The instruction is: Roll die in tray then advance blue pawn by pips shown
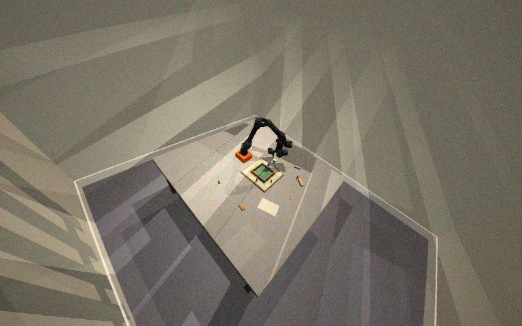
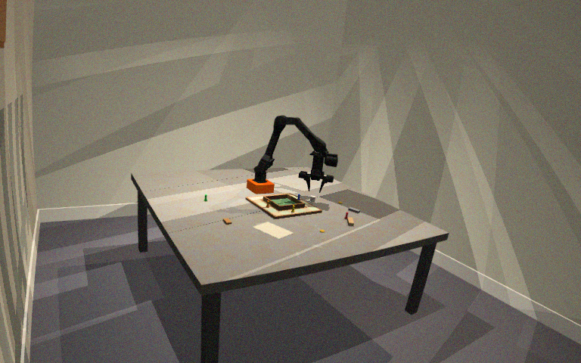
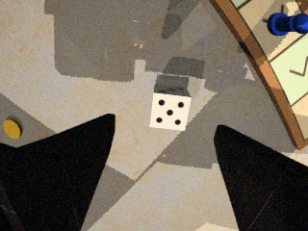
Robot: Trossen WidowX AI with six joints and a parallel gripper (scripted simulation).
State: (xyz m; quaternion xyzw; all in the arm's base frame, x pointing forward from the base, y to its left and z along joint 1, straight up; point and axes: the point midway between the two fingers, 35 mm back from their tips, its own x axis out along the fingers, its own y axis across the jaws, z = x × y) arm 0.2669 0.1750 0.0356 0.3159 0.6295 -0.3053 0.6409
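Now: the white die 4 cm below my gripper tip. The rest, counted from my gripper tip: blue pawn: 10 cm to the right, 2 cm below, 1 cm behind; green tray: 22 cm to the right, 5 cm below; yellow pawn: 25 cm to the right, 11 cm ahead, 2 cm below.
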